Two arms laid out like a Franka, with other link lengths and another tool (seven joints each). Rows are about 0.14 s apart.
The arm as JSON. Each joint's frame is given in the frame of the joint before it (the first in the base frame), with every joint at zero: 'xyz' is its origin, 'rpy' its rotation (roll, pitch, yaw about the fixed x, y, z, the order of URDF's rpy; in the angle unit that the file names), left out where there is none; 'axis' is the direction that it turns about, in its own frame. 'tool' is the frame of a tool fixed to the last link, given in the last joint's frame.
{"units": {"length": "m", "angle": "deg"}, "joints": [
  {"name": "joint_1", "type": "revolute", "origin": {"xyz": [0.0, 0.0, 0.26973]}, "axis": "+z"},
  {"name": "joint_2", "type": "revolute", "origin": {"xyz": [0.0, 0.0, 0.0]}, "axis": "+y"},
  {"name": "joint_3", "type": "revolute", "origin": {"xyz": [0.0, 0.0, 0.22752]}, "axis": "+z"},
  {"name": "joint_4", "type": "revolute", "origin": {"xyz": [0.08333, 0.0, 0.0]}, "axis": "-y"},
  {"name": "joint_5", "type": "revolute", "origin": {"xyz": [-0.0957, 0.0, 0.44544]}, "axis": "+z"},
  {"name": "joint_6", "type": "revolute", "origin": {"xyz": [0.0, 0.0, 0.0]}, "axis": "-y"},
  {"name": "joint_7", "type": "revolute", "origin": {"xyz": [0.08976, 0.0, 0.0]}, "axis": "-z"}
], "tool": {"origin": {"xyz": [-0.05, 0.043, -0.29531], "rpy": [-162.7, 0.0, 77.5]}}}
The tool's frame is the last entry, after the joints.
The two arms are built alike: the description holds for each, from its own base.
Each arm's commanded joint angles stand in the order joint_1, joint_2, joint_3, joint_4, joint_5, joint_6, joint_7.
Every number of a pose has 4 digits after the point. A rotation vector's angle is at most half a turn.
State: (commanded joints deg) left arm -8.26 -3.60 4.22 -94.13 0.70 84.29 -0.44; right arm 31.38 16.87 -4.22 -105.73 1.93 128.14 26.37
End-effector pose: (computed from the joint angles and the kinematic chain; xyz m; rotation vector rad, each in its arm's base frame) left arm 0.5243 0.0094 0.2960 -2.2394 -1.6806 0.3675; right arm 0.5634 0.3609 0.0171 -2.2675 -1.8359 0.1355
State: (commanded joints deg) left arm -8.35 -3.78 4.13 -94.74 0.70 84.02 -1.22; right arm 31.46 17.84 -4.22 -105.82 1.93 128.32 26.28
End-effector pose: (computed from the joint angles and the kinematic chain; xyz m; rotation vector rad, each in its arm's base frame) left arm 0.5200 0.0073 0.2929 -2.2233 -1.6863 0.3805; right arm 0.5593 0.3594 0.0053 -2.2642 -1.8356 0.1582
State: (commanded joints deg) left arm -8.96 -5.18 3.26 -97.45 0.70 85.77 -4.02; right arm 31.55 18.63 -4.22 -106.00 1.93 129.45 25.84
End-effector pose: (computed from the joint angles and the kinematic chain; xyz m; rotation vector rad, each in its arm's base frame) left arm 0.5163 -0.0083 0.2844 -2.2075 -1.7159 0.3728; right arm 0.5591 0.3598 -0.0038 -2.2581 -1.8480 0.1563
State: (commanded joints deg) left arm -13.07 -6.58 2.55 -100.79 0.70 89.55 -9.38; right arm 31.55 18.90 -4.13 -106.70 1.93 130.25 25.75
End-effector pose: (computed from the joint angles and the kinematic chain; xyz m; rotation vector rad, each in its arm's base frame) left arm 0.5155 -0.0573 0.2712 -2.2165 -1.7420 0.3353; right arm 0.5559 0.3590 -0.0119 -2.2555 -1.8504 0.1610
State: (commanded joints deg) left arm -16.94 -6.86 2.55 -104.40 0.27 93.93 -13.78; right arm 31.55 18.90 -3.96 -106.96 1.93 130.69 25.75
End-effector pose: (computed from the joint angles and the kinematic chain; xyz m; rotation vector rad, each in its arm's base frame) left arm 0.5133 -0.0998 0.2452 -2.2229 -1.7631 0.3246; right arm 0.5549 0.3607 -0.0135 -2.2528 -1.8539 0.1568
